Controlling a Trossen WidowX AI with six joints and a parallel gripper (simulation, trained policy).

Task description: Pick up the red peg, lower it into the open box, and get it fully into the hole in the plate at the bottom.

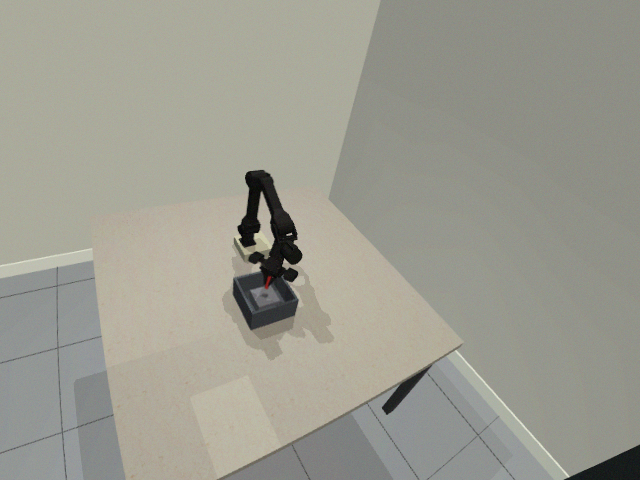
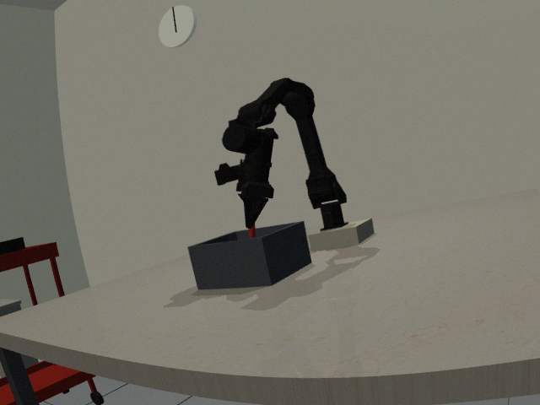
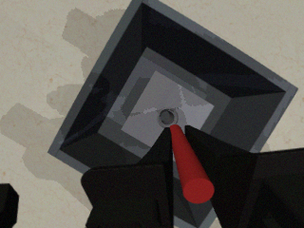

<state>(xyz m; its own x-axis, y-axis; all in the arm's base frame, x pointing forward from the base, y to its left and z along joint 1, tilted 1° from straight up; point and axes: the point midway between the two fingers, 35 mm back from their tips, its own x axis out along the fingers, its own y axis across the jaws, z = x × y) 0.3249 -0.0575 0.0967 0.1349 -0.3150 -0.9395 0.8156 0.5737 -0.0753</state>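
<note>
The red peg lies 1 cm behind my gripper tip, 1 cm to the left of it and 2 cm above it. Also, from my gripper tip: dark box 1 cm ahead, 1 cm to the right, 8 cm below; then grey plate 1 cm ahead, 1 cm to the right, 6 cm below.
</note>
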